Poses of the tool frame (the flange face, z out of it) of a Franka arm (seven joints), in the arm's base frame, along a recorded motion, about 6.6 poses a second.
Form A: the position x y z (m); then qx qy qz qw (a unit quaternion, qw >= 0).
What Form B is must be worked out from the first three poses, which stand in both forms.
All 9 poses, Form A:
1: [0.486, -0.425, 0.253, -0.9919, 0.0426, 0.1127, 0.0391]
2: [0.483, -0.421, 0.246, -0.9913, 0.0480, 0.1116, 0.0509]
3: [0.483, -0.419, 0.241, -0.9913, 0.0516, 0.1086, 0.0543]
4: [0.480, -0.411, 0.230, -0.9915, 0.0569, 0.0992, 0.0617]
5: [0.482, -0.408, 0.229, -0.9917, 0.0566, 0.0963, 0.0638]
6: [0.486, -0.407, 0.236, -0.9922, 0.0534, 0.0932, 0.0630]
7: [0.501, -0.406, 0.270, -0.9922, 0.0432, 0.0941, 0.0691]
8: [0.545, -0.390, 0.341, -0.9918, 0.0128, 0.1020, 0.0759]
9: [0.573, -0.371, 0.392, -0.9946, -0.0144, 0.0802, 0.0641]
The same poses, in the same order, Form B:
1:
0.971, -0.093, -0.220, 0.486
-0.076, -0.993, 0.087, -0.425
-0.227, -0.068, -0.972, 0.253
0, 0, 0, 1

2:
0.970, -0.107, -0.216, 0.483
-0.084, -0.990, 0.112, -0.421
-0.226, -0.090, -0.970, 0.246
0, 0, 0, 1

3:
0.971, -0.114, -0.210, 0.483
-0.091, -0.989, 0.119, -0.419
-0.221, -0.096, -0.971, 0.241
0, 0, 0, 1

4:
0.974, -0.125, -0.190, 0.480
-0.101, -0.986, 0.134, -0.411
-0.204, -0.111, -0.973, 0.230
0, 0, 0, 1

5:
0.975, -0.125, -0.184, 0.482
-0.100, -0.985, 0.137, -0.408
-0.198, -0.116, -0.973, 0.229
0, 0, 0, 1

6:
0.977, -0.118, -0.178, 0.486
-0.094, -0.986, 0.135, -0.407
-0.192, -0.115, -0.975, 0.236
0, 0, 0, 1

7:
0.979, -0.099, -0.181, 0.501
-0.073, -0.987, 0.145, -0.406
-0.193, -0.129, -0.973, 0.270
0, 0, 0, 1

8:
0.979, -0.041, -0.200, 0.545
-0.010, -0.988, 0.153, -0.390
-0.204, -0.148, -0.968, 0.341
0, 0, 0, 1

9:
0.987, 0.018, -0.161, 0.573
0.039, -0.991, 0.125, -0.371
-0.158, -0.130, -0.979, 0.392
0, 0, 0, 1

